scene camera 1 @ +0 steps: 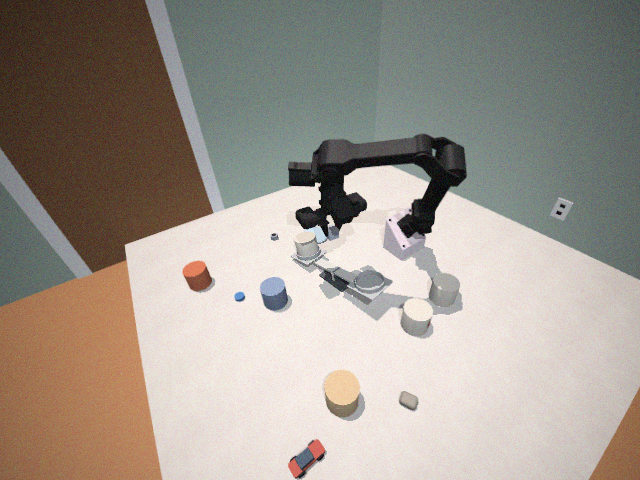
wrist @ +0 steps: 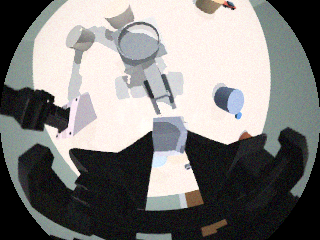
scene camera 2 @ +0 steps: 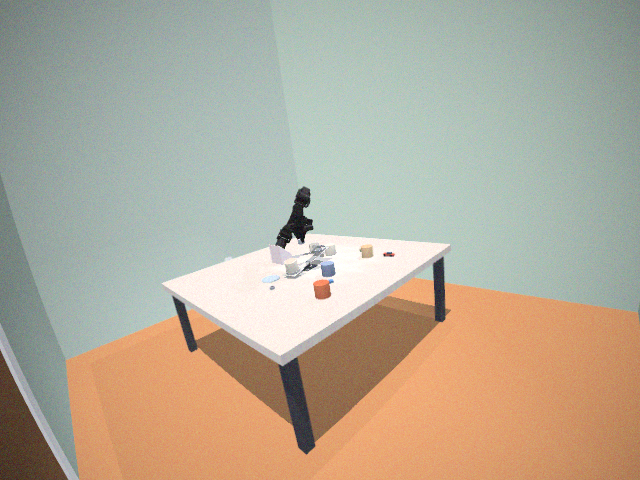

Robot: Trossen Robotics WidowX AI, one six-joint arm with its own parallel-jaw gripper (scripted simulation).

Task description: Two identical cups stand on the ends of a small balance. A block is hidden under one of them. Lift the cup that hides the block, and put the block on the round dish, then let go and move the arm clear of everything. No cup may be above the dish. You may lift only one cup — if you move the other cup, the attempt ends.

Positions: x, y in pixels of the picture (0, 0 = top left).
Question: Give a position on a tan cylinder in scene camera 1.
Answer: At 341, 387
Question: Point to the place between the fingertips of my gripper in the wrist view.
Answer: At 167, 133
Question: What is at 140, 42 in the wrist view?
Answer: A grey balance.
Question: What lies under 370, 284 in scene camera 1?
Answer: A grey balance.
